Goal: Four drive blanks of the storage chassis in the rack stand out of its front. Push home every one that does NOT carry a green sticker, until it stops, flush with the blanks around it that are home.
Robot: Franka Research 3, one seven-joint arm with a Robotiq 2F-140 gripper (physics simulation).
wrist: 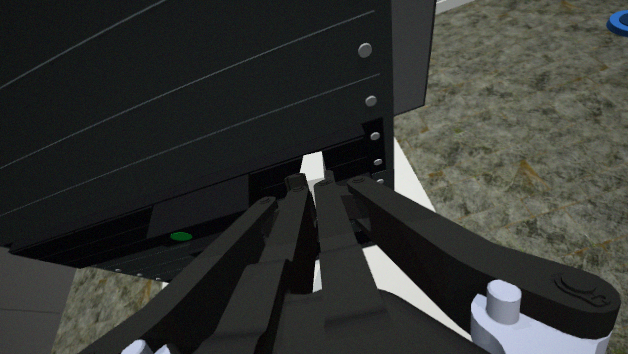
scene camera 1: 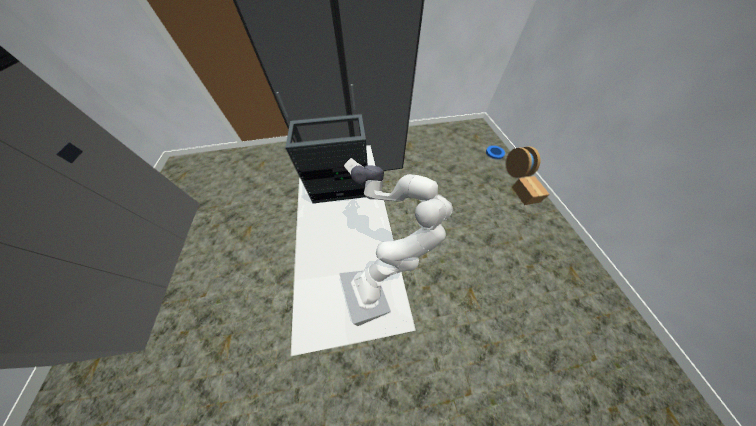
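Note:
The rack (scene camera 1: 326,142) (wrist: 382,50) stands at the back of the white mat, with the dark storage chassis (scene camera 1: 317,182) low in it. In the wrist view, a blank (wrist: 200,206) left of the fingers stands out of the front, its grey face showing. A green sticker (wrist: 181,236) shows at its lower edge. Small green marks also show on the chassis in the scene view. My gripper (scene camera 1: 349,163) (wrist: 316,168) is shut and empty, its pale tips at the dark recessed band right of that blank. Contact cannot be told. The fingers hide part of the lower front; the other blanks are hard to make out.
Screw heads (wrist: 371,101) line the rack's right edge. Plain panels fill the rack above the chassis. A dark cabinet (scene camera 1: 380,79) stands behind the rack. A blue ring (scene camera 1: 487,153), a brown reel (scene camera 1: 518,162) and a cardboard box (scene camera 1: 530,191) are on the right.

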